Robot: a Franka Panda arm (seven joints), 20 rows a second.
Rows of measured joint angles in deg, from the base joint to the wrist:
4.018, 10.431, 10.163, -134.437, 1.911, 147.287, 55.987
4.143, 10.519, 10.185, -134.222, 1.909, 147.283, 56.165
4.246, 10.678, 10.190, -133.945, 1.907, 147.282, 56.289
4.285, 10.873, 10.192, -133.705, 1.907, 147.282, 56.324
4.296, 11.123, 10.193, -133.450, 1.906, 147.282, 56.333
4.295, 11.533, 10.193, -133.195, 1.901, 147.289, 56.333
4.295, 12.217, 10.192, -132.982, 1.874, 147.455, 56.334
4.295, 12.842, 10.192, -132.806, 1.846, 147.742, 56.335
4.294, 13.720, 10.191, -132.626, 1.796, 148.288, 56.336
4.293, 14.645, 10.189, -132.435, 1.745, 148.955, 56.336
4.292, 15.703, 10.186, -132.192, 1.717, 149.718, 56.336
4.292, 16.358, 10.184, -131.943, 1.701, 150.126, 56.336
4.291, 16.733, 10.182, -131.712, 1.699, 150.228, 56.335
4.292, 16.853, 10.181, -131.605, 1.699, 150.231, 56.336
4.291, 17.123, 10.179, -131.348, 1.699, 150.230, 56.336
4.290, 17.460, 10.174, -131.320, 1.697, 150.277, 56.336
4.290, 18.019, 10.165, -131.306, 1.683, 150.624, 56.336
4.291, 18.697, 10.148, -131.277, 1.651, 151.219, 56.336
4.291, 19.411, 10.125, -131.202, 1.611, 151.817, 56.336
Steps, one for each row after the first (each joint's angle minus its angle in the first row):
0.125, 0.088, 0.022, 0.215, -0.002, -0.004, 0.178
0.228, 0.247, 0.027, 0.492, -0.004, -0.005, 0.302
0.267, 0.442, 0.029, 0.732, -0.004, -0.005, 0.337
0.278, 0.692, 0.030, 0.987, -0.005, -0.005, 0.346
0.277, 1.102, 0.030, 1.242, -0.010, 0.002, 0.346
0.277, 1.786, 0.029, 1.455, -0.037, 0.168, 0.347
0.277, 2.411, 0.029, 1.631, -0.065, 0.455, 0.348
0.276, 3.289, 0.028, 1.811, -0.115, 1.001, 0.349
0.275, 4.214, 0.026, 2.002, -0.166, 1.668, 0.349
0.274, 5.272, 0.023, 2.245, -0.194, 2.431, 0.349
0.274, 5.927, 0.021, 2.494, -0.210, 2.839, 0.349
0.273, 6.302, 0.019, 2.725, -0.212, 2.941, 0.348
0.274, 6.422, 0.018, 2.832, -0.212, 2.944, 0.349
0.273, 6.692, 0.016, 3.089, -0.212, 2.943, 0.349
0.272, 7.029, 0.011, 3.117, -0.214, 2.990, 0.349
0.272, 7.588, 0.002, 3.131, -0.228, 3.337, 0.349
0.273, 8.266, -0.015, 3.160, -0.260, 3.932, 0.349
0.273, 8.980, -0.038, 3.235, -0.300, 4.530, 0.349

